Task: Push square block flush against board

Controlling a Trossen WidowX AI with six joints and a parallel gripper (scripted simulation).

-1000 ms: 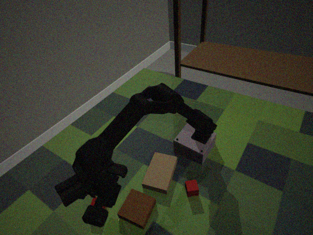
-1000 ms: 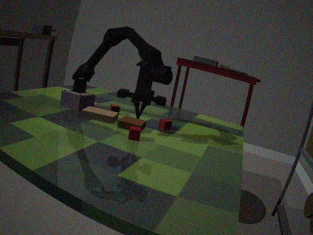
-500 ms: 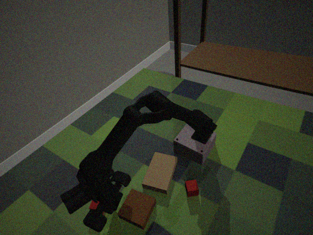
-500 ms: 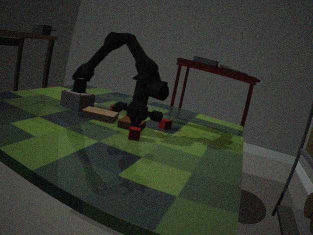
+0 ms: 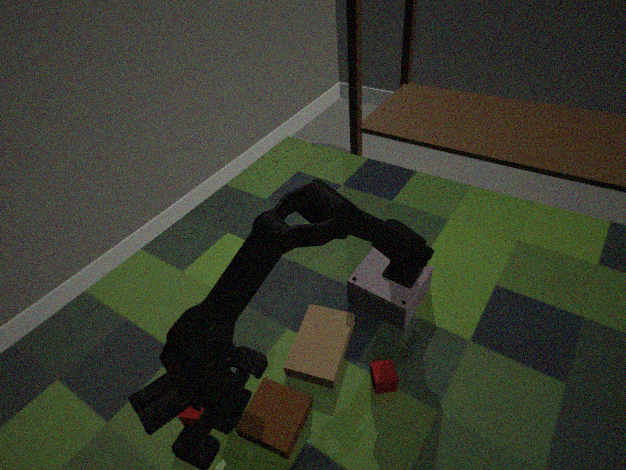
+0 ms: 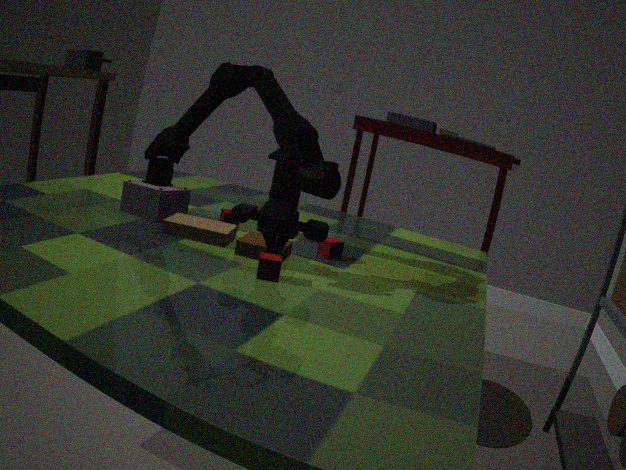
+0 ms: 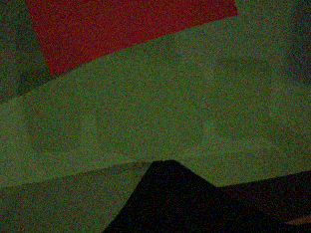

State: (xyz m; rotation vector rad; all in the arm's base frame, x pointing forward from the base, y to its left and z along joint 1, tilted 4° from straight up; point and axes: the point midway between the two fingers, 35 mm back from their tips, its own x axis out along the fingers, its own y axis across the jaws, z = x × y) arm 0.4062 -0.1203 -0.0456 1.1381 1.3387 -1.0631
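The dark brown square block is 6 cm to the left of my gripper tip, 5 cm behind it and 1 cm above it. Round my gripper tip: tan board 21 cm behind, 5 cm to the left, 1 cm above.
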